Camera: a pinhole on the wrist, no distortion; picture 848 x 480 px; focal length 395.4 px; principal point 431.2 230.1 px. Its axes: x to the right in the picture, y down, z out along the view. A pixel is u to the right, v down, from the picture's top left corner.
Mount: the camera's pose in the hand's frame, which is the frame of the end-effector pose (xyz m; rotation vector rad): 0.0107 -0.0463 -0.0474 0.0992 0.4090 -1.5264
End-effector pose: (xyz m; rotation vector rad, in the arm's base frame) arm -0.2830 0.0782 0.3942 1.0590 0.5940 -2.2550
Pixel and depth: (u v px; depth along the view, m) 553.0 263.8 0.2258
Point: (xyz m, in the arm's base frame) -0.5153 0.1080 0.4428
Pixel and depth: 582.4 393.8 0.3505
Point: -0.6925 0.0887 0.3813
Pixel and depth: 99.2 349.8 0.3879
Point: -0.5070 -0.3303 0.4410
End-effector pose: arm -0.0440 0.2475 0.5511 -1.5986 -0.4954 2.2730
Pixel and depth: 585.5 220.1 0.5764
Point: -0.4484 0.6476 0.7928
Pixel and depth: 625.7 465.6 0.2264
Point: -0.1878 0.5127 0.5252
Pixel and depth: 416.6 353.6 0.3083
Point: -0.3021 0.4128 0.5409
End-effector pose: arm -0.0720 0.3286 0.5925 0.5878 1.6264 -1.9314
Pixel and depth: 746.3 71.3 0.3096
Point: -0.2805 0.2008 0.9458
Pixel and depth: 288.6 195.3 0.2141
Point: -0.1231 0.1525 0.6326
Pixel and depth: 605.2 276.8 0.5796
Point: -0.5146 -0.0275 0.8894
